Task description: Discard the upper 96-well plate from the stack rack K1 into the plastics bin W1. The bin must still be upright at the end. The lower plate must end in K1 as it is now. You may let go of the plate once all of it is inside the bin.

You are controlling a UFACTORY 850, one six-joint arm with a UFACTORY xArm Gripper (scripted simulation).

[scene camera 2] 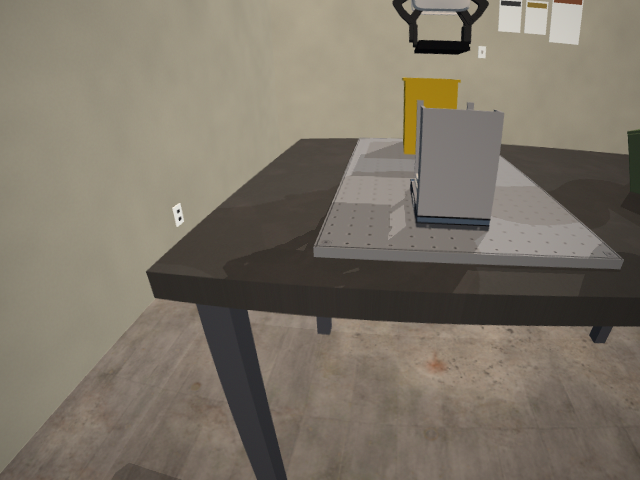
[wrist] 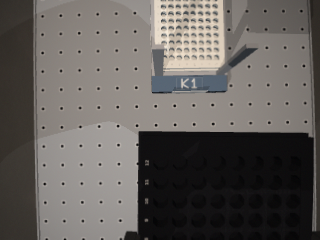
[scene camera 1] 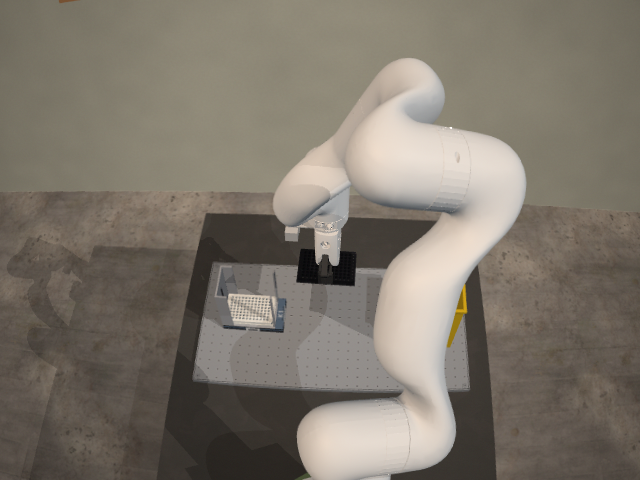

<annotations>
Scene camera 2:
yellow plastics bin W1: 437,93
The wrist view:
black 96-well plate: 258,189
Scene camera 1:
my gripper: 327,266
black 96-well plate: 344,273
white 96-well plate: 259,306
</annotations>
